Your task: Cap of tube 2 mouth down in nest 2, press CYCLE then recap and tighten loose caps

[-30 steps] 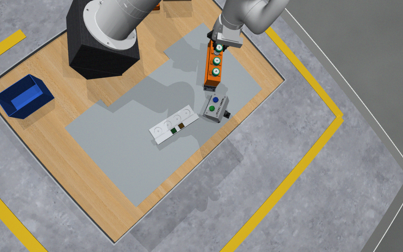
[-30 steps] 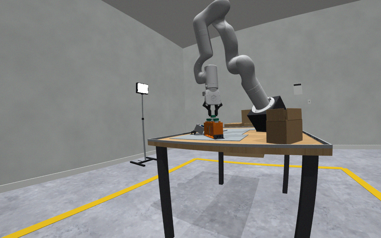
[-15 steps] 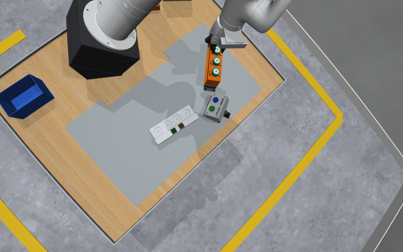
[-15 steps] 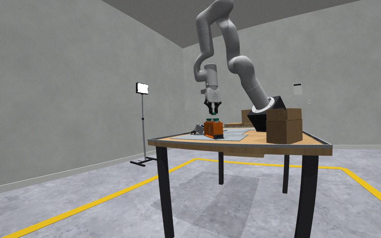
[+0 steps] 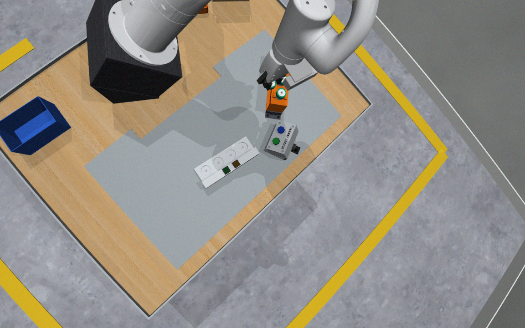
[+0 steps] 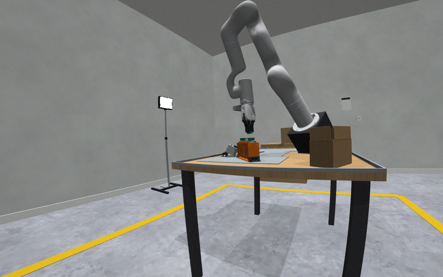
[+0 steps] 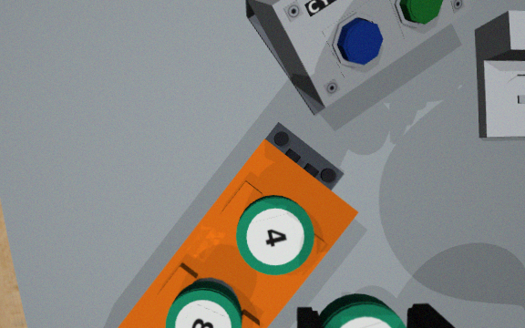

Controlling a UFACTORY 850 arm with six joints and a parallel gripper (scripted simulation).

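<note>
The blue cycle key lies 13 cm ahead of my hand, 2 cm to the right of it and 11 cm below it. Also, from my hand: key housing: 16 cm ahead, 4 cm to the right, 12 cm below; then green-rimmed cap: 2 cm below; then green ready key: 16 cm ahead, 6 cm to the right, 11 cm below.
</note>
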